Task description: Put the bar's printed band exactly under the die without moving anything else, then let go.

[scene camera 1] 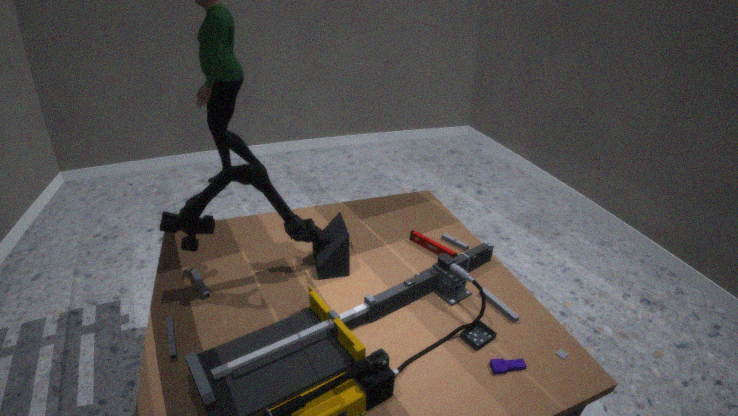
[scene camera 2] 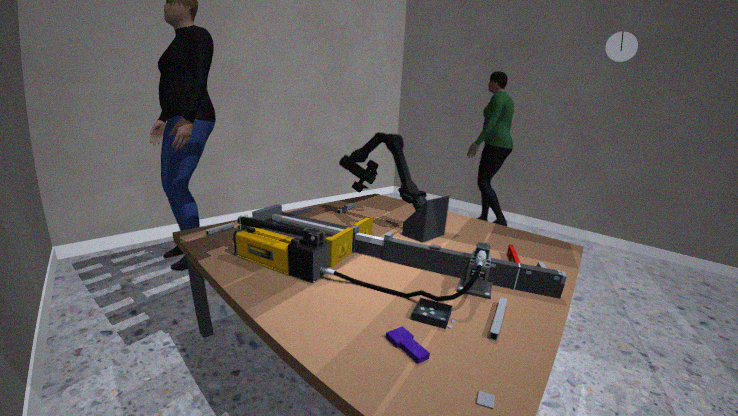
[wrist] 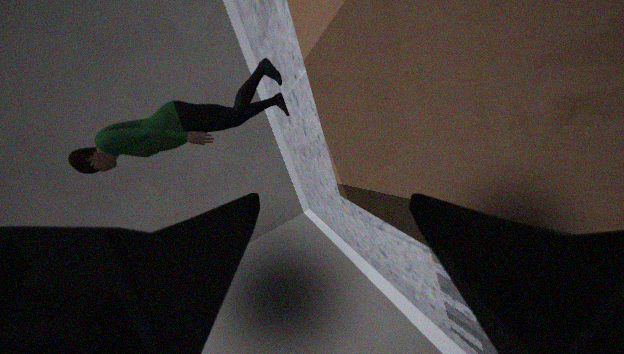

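Pixels of known places: gripper, between the fingertips: (wrist: 334,200); arm's base, origin of its link: (scene camera 1: 324,240) (scene camera 2: 425,211).
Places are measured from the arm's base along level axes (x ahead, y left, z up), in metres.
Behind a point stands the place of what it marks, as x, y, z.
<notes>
A long light-grey bar (scene camera 1: 279,342) @(0.449, -0.173, -0.030) (scene camera 2: 310,222) @(0.459, -0.183, -0.028) lies along the machine's dark bed and passes through the yellow guard (scene camera 1: 349,338) @(0.481, 0.018, -0.008) (scene camera 2: 341,245) @(0.467, 0.032, -0.045) onto the dark rail. Its printed band cannot be made out clearly. The die cannot be told for certain; a dark clamp-like head (scene camera 1: 450,279) @(0.272, 0.389, -0.022) (scene camera 2: 480,268) @(0.334, 0.455, 0.005) stands over the rail farther along. My gripper (scene camera 1: 188,232) @(-0.132, -0.500, 0.035) (scene camera 2: 364,178) @(-0.132, -0.500, 0.035) (wrist: 334,200) @(-0.132, -0.500, 0.035) is open and empty. It hangs in the air near the table's far left end, well away from the bar. In the wrist view both black fingers stand wide apart.
A yellow motor unit (scene camera 2: 262,251) @(0.704, -0.060, -0.049), a black cable (scene camera 2: 379,291) @(0.496, 0.252, -0.097), a small dark tray (scene camera 1: 478,335) @(0.466, 0.423, -0.098) (scene camera 2: 431,313) @(0.467, 0.413, -0.098) and a purple piece (scene camera 1: 508,365) @(0.610, 0.455, -0.085) (scene camera 2: 407,344) @(0.613, 0.463, -0.085) are on the table. A red level (scene camera 1: 433,243) @(-0.001, 0.426, -0.061) (scene camera 2: 512,254) @(-0.021, 0.411, -0.064) and loose grey bars (scene camera 1: 171,335) (scene camera 2: 498,318) lie around the machine. People stand beyond the table.
</notes>
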